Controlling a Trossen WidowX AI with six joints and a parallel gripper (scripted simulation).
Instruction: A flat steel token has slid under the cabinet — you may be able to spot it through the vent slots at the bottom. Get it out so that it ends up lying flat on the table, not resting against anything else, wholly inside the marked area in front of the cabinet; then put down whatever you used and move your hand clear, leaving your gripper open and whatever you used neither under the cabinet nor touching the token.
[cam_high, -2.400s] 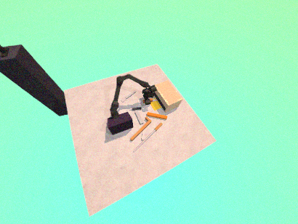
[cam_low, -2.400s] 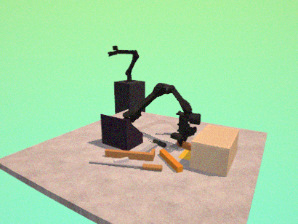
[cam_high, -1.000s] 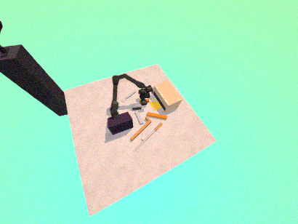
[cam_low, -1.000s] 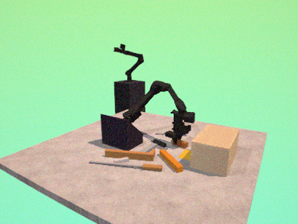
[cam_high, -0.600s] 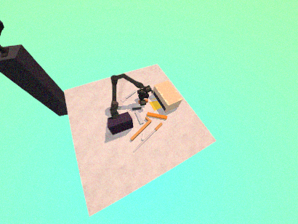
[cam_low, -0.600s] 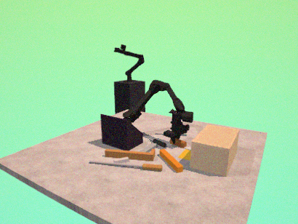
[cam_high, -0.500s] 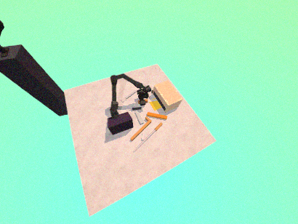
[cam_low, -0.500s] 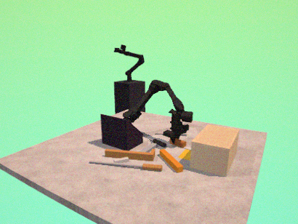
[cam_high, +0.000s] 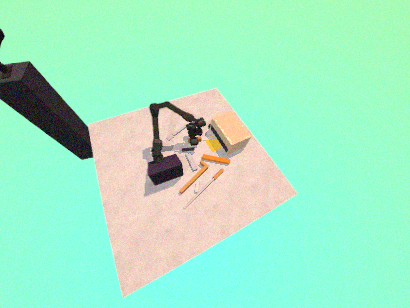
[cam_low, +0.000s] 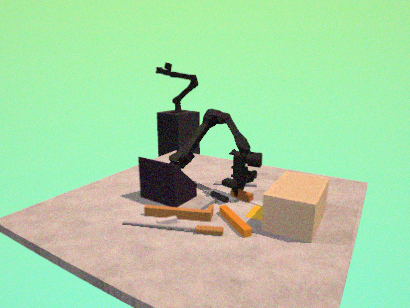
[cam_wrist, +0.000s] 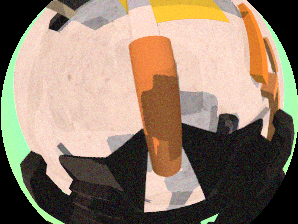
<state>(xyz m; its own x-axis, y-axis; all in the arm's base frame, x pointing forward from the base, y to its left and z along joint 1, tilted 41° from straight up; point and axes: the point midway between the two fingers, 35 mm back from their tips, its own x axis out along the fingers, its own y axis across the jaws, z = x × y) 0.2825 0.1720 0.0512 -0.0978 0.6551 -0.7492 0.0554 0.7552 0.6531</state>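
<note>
My gripper tip is 9 cm past the dark-handled tool and 7 cm to the left of it. From my gripper tip the other things lie so: orange bar: 14 cm ahead, 22 cm to the right, 1 cm above.
</note>
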